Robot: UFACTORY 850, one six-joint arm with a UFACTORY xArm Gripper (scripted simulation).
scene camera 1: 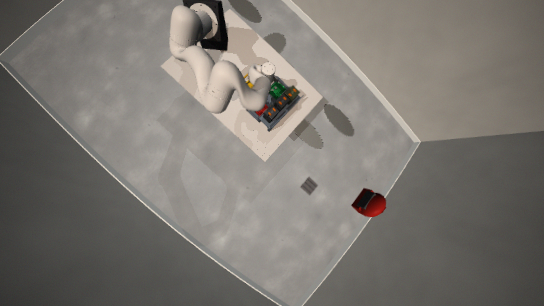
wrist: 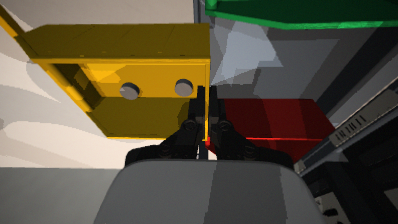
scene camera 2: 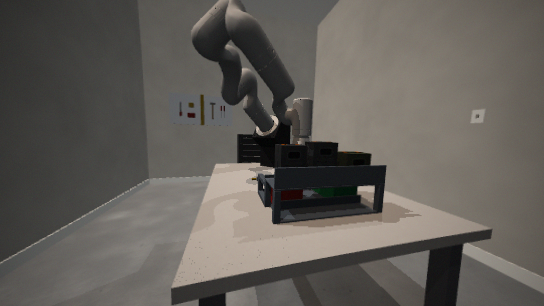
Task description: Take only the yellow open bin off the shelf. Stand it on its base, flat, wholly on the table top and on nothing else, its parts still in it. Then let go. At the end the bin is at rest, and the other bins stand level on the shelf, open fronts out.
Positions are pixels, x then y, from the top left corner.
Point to a yellow bin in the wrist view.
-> At 154, 57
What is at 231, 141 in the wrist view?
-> My gripper.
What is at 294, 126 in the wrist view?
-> A red bin.
